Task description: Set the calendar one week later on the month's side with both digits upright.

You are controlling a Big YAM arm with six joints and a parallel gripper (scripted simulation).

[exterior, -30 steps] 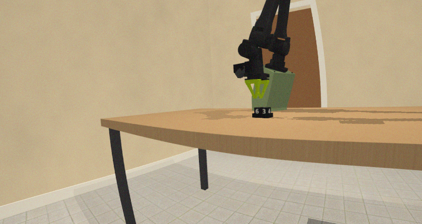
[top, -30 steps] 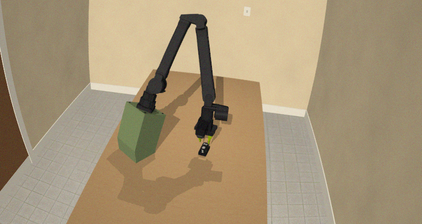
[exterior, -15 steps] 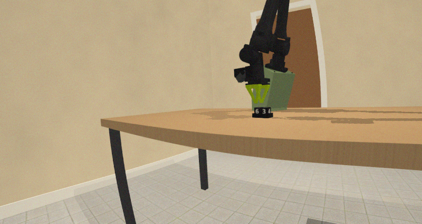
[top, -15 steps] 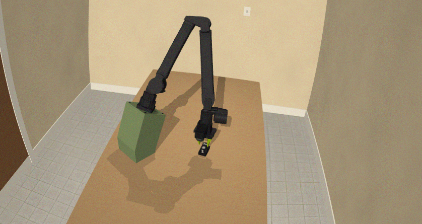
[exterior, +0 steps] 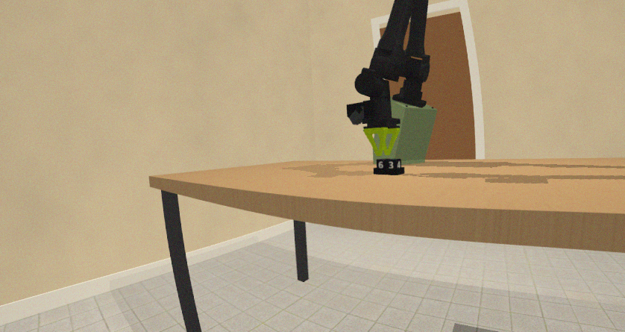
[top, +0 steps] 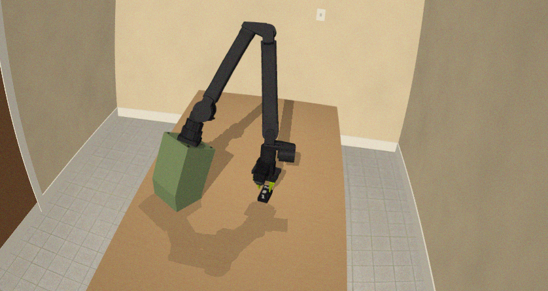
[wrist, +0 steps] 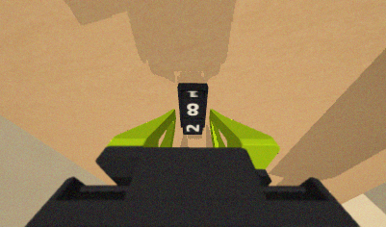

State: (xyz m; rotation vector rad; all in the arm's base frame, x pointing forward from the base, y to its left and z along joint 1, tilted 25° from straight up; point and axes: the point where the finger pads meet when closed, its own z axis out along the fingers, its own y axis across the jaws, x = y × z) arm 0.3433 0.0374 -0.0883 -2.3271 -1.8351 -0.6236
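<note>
My hand is 50 mm above the black tray and 20 mm to the right of it.
</note>
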